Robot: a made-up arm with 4 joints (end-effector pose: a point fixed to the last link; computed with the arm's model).
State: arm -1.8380 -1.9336 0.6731 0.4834
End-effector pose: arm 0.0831 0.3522 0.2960 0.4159 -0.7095 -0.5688 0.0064
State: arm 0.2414 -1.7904 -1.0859 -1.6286
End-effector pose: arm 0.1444 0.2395 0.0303 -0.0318 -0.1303 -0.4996 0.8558
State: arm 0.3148 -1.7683 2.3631 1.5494
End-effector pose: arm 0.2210 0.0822 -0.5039 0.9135 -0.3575 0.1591 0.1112
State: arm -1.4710 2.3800 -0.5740 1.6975
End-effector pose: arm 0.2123 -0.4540 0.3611 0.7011 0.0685 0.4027 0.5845
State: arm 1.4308 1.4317 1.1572 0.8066
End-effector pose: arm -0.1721 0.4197 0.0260 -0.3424 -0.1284 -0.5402 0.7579
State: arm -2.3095 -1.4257 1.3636 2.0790
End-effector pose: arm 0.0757 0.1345 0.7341 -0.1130 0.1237 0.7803 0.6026
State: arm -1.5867 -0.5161 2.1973 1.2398
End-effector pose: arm -0.3808 0.4530 0.2684 -0.7913 0.0208 0.4706 0.3899
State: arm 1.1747 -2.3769 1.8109 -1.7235
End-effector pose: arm 0.0607 0.1872 -0.1847 -0.6261 0.2219 0.6908 0.2856
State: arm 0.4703 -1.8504 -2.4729 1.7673
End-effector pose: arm 0.2273 -0.0374 -0.4743 0.8998 0.3193 -0.0361 0.2951
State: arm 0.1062 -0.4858 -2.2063 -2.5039
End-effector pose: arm -0.1022 0.0598 -0.0428 -0.0804 0.3337 -0.9091 0.2362
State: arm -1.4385 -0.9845 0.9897 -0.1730
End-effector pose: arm -0.1389 0.2189 0.0929 0.8318 -0.4325 -0.0334 0.3464
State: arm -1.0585 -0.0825 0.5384 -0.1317
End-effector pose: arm -0.2592 0.0515 0.1976 0.7148 0.0061 0.0365 0.6983
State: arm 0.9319 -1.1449 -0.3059 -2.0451
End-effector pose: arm 0.2260 0.0020 -0.2143 -0.3965 0.3157 -0.3292 0.7967
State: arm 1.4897 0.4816 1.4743 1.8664
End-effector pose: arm -0.5628 0.0976 -0.2724 -0.1953 -0.7677 -0.1354 0.5951
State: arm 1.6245 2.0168 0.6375 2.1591
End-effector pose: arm -0.0758 0.5088 -0.3210 -0.7941 -0.2442 -0.1384 0.5391
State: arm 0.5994 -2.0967 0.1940 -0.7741
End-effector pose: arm -0.0129 0.1358 -0.1469 -0.2194 -0.5557 0.2721 0.7543
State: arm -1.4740 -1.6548 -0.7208 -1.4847
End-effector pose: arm 0.1254 0.0345 0.3442 0.6263 0.1781 -0.3146 0.6907
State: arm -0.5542 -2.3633 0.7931 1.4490
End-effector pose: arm 0.4421 0.3728 -0.0559 -0.2503 0.8844 0.0743 0.3868
